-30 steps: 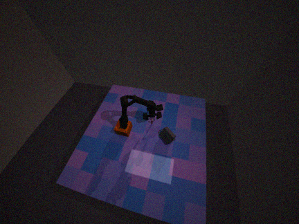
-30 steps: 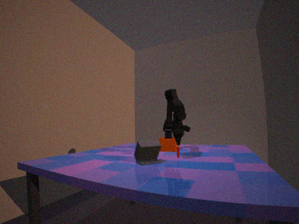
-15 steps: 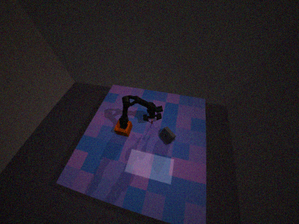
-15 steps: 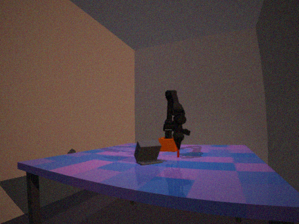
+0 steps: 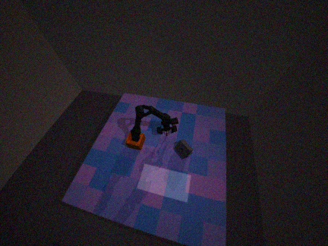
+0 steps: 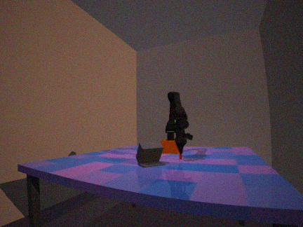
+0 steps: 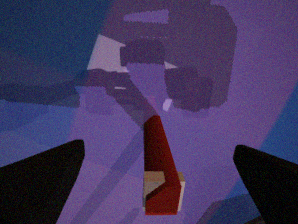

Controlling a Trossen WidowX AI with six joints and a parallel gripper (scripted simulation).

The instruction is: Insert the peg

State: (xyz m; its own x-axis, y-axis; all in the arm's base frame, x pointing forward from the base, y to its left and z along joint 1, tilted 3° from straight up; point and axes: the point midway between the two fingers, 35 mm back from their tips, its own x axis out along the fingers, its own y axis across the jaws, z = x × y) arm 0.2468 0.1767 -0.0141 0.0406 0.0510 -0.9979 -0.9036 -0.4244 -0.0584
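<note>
Right now my gripper tip is 20 cm short of the dark grey sloped panel, 12 cm to the left of it and 3 cm below it. Round my gripper tip: dark red peg (2 cm above).
</note>
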